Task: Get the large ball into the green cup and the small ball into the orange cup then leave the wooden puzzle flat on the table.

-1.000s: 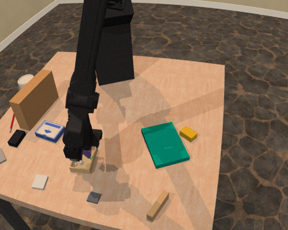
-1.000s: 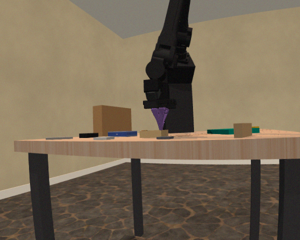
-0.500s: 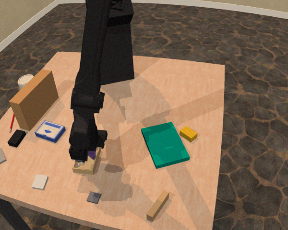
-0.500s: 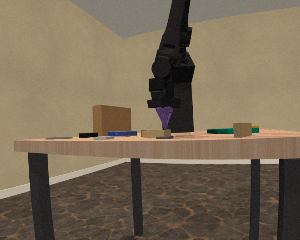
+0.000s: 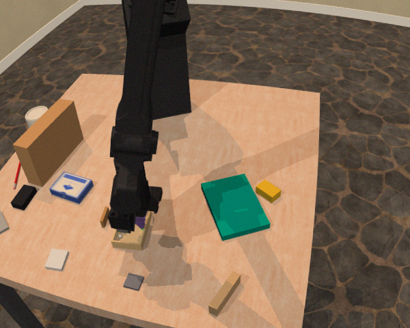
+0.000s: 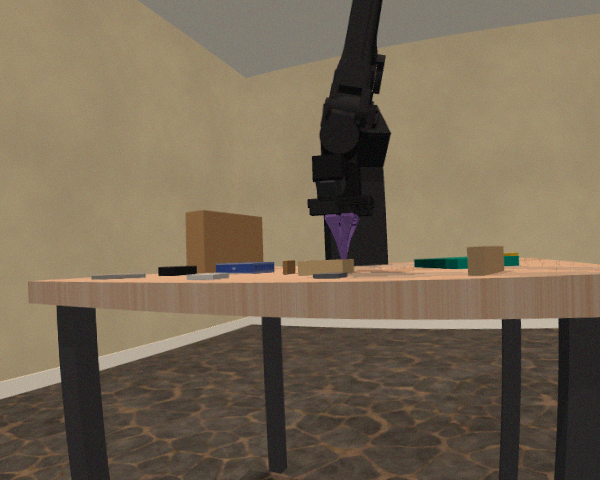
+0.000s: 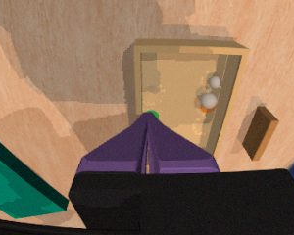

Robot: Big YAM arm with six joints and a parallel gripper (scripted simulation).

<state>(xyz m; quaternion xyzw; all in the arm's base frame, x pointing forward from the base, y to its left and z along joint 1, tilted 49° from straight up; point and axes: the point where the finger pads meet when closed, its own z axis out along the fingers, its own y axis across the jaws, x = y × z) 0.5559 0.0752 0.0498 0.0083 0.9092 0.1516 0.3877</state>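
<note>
Now: the grey tile 14 cm ahead of my hand, 3 cm to the left of it and 3 cm below it. From my hand the other things lie so: green book: 18 cm to the left, 13 cm behind, 2 cm below; then wooden puzzle: 3 cm to the right, 2 cm below; then white tile: 17 cm to the right, 14 cm ahead, 2 cm below.
</note>
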